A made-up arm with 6 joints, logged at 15 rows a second.
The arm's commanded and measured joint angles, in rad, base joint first. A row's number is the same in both.
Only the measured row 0 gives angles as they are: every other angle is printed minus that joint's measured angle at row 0.
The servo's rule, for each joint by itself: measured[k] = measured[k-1] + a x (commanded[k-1-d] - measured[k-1]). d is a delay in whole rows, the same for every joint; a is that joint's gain. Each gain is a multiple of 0.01, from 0.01 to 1. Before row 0 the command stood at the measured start. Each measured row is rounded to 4 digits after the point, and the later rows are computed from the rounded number. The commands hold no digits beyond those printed.
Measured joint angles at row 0:
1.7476 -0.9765 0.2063 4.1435 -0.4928 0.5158
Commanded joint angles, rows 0 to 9:
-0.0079 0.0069 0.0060 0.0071 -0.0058 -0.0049
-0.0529 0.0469 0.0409 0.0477 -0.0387 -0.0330
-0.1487 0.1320 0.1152 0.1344 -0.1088 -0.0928
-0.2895 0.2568 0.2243 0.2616 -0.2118 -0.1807
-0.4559 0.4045 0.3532 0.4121 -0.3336 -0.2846
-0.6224 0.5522 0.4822 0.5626 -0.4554 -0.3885
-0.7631 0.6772 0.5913 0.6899 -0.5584 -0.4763
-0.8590 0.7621 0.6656 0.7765 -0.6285 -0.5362
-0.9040 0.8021 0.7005 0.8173 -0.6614 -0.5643
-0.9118 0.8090 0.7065 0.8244 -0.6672 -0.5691
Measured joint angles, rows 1 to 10:
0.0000 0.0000 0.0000 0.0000 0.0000 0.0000
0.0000 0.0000 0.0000 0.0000 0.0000 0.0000
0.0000 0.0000 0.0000 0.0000 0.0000 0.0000
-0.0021 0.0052 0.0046 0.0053 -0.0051 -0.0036
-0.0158 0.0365 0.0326 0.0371 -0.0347 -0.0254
-0.0517 0.1081 0.0962 0.1101 -0.0999 -0.0753
-0.1159 0.2196 0.1948 0.2237 -0.1984 -0.1533
-0.2077 0.3583 0.3168 0.3650 -0.3174 -0.2505
-0.3197 0.5037 0.4442 0.5132 -0.4388 -0.3526
-0.4394 0.6338 0.5575 0.6457 -0.5440 -0.4441
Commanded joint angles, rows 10 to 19:
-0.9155 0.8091 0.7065 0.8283 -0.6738 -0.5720
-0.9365 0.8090 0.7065 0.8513 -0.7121 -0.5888
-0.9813 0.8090 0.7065 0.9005 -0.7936 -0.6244
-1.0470 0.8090 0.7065 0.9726 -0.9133 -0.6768
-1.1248 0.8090 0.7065 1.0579 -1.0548 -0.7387
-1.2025 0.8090 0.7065 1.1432 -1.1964 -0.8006
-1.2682 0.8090 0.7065 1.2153 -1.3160 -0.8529
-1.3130 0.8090 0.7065 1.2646 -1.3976 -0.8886
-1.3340 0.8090 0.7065 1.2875 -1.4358 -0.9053
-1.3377 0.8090 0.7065 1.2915 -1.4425 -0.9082
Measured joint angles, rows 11 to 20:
-0.5527 0.7300 0.6407 0.7438 -0.6184 -0.5123
-0.6476 0.7841 0.6867 0.7989 -0.6562 -0.5508
-0.7189 0.8028 0.7019 0.8180 -0.6659 -0.5643
-0.7720 0.8075 0.7054 0.8257 -0.6729 -0.5700
-0.8164 0.8086 0.7062 0.8449 -0.7074 -0.5839
-0.8609 0.8089 0.7064 0.8866 -0.7833 -0.6139
-0.9111 0.8090 0.7065 0.9511 -0.8977 -0.6604
-0.9688 0.8090 0.7065 1.0312 -1.0359 -0.7183
-1.0319 0.8090 0.7065 1.1152 -1.1771 -0.7792
-1.0957 0.8090 0.7065 1.1903 -1.2993 -0.8337

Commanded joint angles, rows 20 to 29:
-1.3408 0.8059 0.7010 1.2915 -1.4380 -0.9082
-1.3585 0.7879 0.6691 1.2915 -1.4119 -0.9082
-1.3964 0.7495 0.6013 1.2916 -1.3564 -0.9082
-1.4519 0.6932 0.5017 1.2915 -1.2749 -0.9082
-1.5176 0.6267 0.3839 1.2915 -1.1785 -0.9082
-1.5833 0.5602 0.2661 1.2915 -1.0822 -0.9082
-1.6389 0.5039 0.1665 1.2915 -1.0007 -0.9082
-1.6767 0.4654 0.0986 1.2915 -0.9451 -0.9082
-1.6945 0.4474 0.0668 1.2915 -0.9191 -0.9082
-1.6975 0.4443 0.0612 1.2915 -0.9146 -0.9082
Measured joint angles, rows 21 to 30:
-1.1544 0.8090 0.7065 1.2460 -1.3858 -0.8743
-1.2029 0.8090 0.7065 1.2771 -1.4298 -0.8972
-1.2393 0.8090 0.7065 1.2879 -1.4410 -0.9053
-1.2667 0.8067 0.7023 1.2906 -1.4384 -0.9074
-1.2915 0.7926 0.6767 1.2913 -1.4151 -0.9080
-1.3198 0.7603 0.6186 1.2915 -1.3634 -0.9081
-1.3555 0.7100 0.5286 1.2915 -1.2855 -0.9082
-1.3993 0.6475 0.4172 1.2915 -1.1913 -0.9082
-1.4490 0.5820 0.3009 1.2915 -1.0953 -0.9082
-1.5003 0.5234 0.1974 1.2915 -1.0121 -0.9082

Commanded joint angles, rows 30 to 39:
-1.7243 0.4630 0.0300 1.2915 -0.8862 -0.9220
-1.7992 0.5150 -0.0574 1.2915 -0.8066 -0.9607
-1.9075 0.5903 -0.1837 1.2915 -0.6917 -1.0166
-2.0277 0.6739 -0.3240 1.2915 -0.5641 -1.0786
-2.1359 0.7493 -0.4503 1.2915 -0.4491 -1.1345
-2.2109 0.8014 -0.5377 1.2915 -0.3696 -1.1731
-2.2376 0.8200 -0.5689 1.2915 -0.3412 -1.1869
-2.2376 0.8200 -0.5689 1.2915 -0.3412 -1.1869
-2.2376 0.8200 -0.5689 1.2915 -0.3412 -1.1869
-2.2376 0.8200 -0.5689 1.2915 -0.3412 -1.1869
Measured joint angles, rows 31 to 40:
-1.5479 0.4799 0.1213 1.2915 -0.9531 -0.9082
-1.5875 0.4555 0.0793 1.2915 -0.9232 -0.9082
-1.6172 0.4471 0.0654 1.2915 -0.9156 -0.9082
-1.6461 0.4590 0.0381 1.2915 -0.8897 -0.9184
-1.6874 0.5010 -0.0354 1.2915 -0.8166 -0.9497
-1.7468 0.5680 -0.1496 1.2915 -0.7067 -0.9992
-1.8226 0.6474 -0.2839 1.2915 -0.5812 -1.0580
-1.9072 0.7238 -0.4120 1.2915 -0.4650 -1.1146
-1.9892 0.7820 -0.5088 1.2915 -0.3810 -1.1579
-2.0563 0.8105 -0.5551 1.2915 -0.3460 -1.1794

